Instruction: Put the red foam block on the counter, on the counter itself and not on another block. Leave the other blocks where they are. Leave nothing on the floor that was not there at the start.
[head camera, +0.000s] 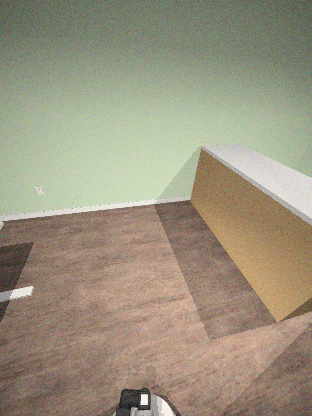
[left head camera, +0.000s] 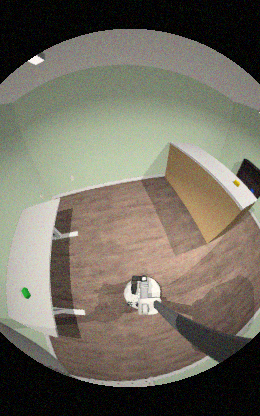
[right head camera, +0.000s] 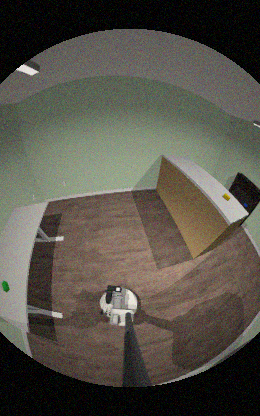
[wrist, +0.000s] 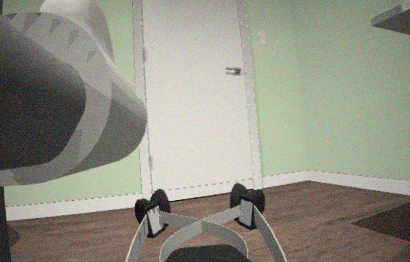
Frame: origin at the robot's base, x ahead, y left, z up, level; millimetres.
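Seen in the pictures: gripper, between the fingertips: (left head camera: 132, 306) (right head camera: 105, 315) (wrist: 199, 201).
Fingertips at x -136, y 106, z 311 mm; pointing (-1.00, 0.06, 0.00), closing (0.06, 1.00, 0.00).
A point is followed by its place in that frame.
The red foam block does not show in any of these views. The counter (head camera: 260, 172) {y -1051, x 1546, z 883 mm} (left head camera: 202, 156) {y -1096, x 1711, z 882 mm} (right head camera: 192, 172) {y -1022, x 1586, z 882 mm} has a pale top and wood-coloured sides and stands at the right in the head views. A yellow block (left head camera: 236, 183) {y -1301, x 988, z 908 mm} (right head camera: 226, 197) {y -1302, x 983, z 910 mm} lies on its top, towards the near end. A green block (left head camera: 26, 293) {y 1013, x -202, z 732 mm} (right head camera: 5, 286) {y 1016, x -201, z 732 mm} lies on the white table at the left. A small blue block (left head camera: 252, 192) (right head camera: 245, 205) shows at the dark shelf unit behind the counter. My gripper (wrist: 199, 201) {y 106, x -135, z 311 mm} is open, with nothing between its fingertips, away from the counter.
The white table (left head camera: 30, 240) {y 1202, x 345, z 693 mm} (right head camera: 15, 240) {y 1195, x 318, z 692 mm} stands along the left side, its feet reaching out over the floor. The dark shelf unit (left head camera: 247, 170) {y -2804, x 1840, z 780 mm} (right head camera: 242, 182) {y -2804, x 1838, z 848 mm} is beyond the counter. The wrist view shows a closed white door (wrist: 195, 110) {y 213, x -1686, z 595 mm} and a pale slab edge (wrist: 392, 20) {y 700, x -454, z 667 mm} at upper right.
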